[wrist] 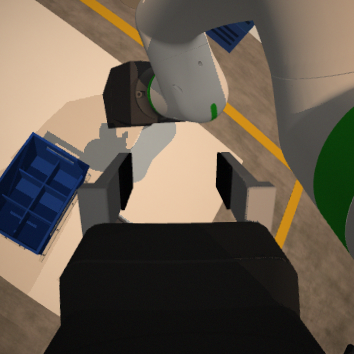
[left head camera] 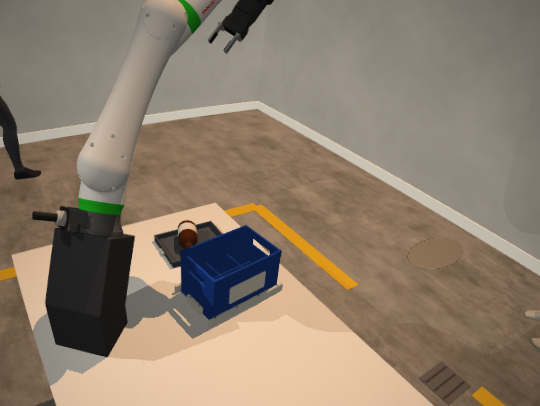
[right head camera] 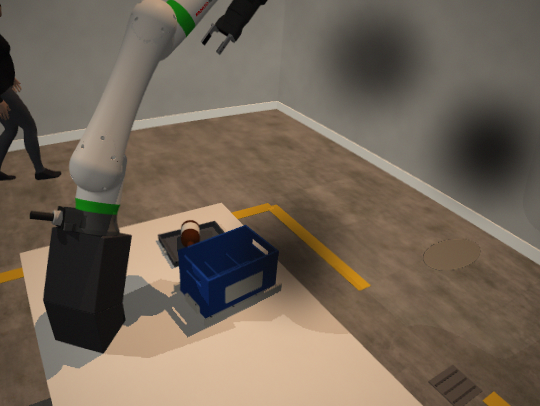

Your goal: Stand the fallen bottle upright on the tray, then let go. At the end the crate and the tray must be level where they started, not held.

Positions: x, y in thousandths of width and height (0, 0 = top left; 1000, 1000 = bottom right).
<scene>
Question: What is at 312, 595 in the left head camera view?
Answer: A dark grey tray.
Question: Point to a blue crate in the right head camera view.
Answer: At 406, 671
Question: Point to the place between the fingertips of the gripper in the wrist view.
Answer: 493, 479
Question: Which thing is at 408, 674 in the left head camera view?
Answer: A blue crate.
</scene>
